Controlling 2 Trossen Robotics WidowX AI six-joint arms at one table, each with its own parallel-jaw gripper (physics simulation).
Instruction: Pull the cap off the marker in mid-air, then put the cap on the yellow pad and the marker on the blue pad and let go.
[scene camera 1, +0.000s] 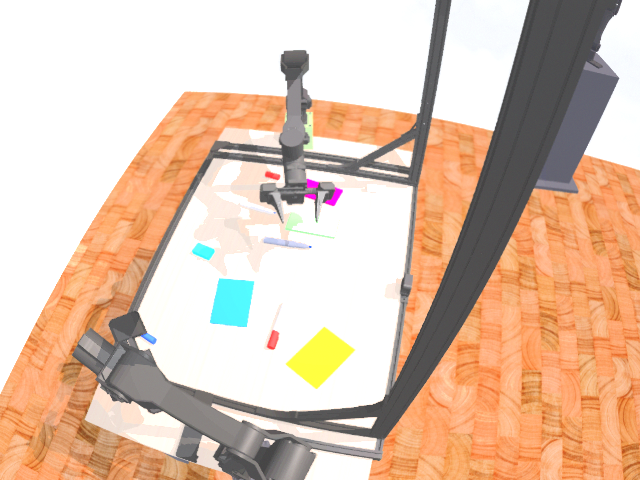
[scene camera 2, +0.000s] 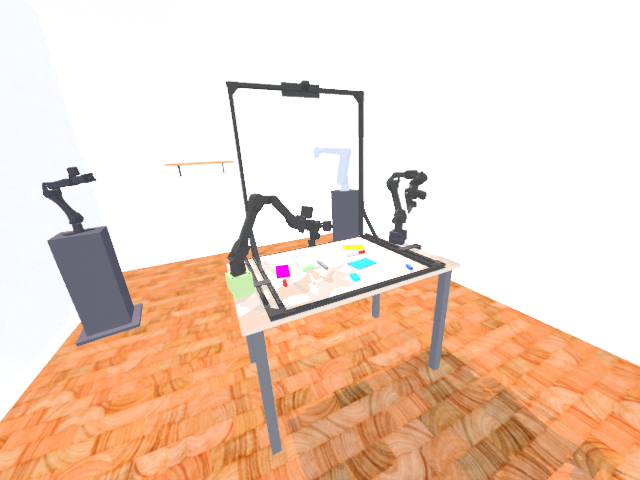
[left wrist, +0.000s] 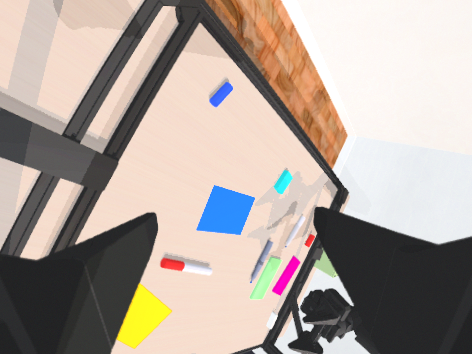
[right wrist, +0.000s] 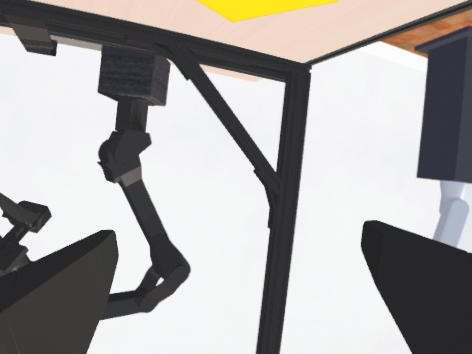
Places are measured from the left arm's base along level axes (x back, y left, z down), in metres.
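Pixels of known places: left gripper, between the fingertips: (scene camera 1: 150, 353) (scene camera 2: 407, 210) (left wrist: 236, 218); right gripper, between the fingertips: (scene camera 1: 300, 222) (left wrist: 295, 334) (right wrist: 240, 239); left arm's base, origin of its link: (scene camera 2: 398, 230) (right wrist: 133, 100); right arm's base, origin of its link: (scene camera 2: 238, 273).
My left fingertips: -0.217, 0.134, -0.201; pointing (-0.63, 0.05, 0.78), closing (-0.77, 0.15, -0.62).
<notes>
For each thing: its top centre in the pictures, then the offset to it from my left fingertips, as dx, dy, dz.
- red cap, centre of its top: (left wrist: 174, 267) (scene camera 1: 273, 338) -0.118, -0.255, +0.270
- white body, centre of its top: (left wrist: 191, 269) (scene camera 1: 278, 323) -0.159, -0.277, +0.270
- blue pad, centre of its top: (left wrist: 228, 212) (scene camera 1: 232, 301) (scene camera 2: 362, 263) -0.262, -0.167, +0.288
- yellow pad, centre of its top: (left wrist: 135, 316) (scene camera 1: 320, 357) (scene camera 2: 353, 247) -0.044, -0.359, +0.288
- grey-blue pen, centre of its top: (scene camera 1: 287, 241) (left wrist: 263, 263) -0.415, -0.359, +0.270
- white pen, centre of its top: (scene camera 1: 258, 206) (left wrist: 296, 233) -0.579, -0.299, +0.272
- magenta pad, centre of its top: (scene camera 1: 317, 190) (left wrist: 287, 276) (scene camera 2: 282, 270) -0.606, -0.498, +0.281
- green pad, centre of its top: (scene camera 1: 312, 223) (left wrist: 267, 279) (scene camera 2: 304, 264) -0.471, -0.448, +0.281
- cyan block, centre of its top: (left wrist: 285, 183) (scene camera 1: 202, 249) -0.452, -0.106, +0.274
- blue cylinder, centre of its top: (left wrist: 224, 94) (scene camera 1: 147, 335) -0.192, +0.090, +0.268
The marker has a red cap (scene camera 1: 272, 339) (left wrist: 172, 264) fitted on a white body (left wrist: 198, 269). It lies flat on the table between the blue pad (scene camera 1: 232, 302) (scene camera 2: 361, 263) (left wrist: 226, 210) and the yellow pad (scene camera 1: 320, 357) (scene camera 2: 353, 247) (left wrist: 144, 320) (right wrist: 270, 7). Both pads are bare. My left gripper (left wrist: 236, 218) is open and empty, high above the table; its fingers are hidden in scene camera 1. My right gripper (scene camera 1: 300, 221) (right wrist: 240, 239) is open and empty, raised over the far part of the table in scene camera 1, well away from the marker.
A grey-blue pen (scene camera 1: 286, 242) (left wrist: 262, 261), a white pen (left wrist: 295, 231), a magenta pad (scene camera 1: 333, 195) (left wrist: 286, 276) and a green pad (left wrist: 265, 279) lie near the right arm. A cyan block (scene camera 1: 203, 251) and a blue cylinder (left wrist: 221, 94) lie apart. A dark frame (scene camera 1: 170, 227) borders the table.
</notes>
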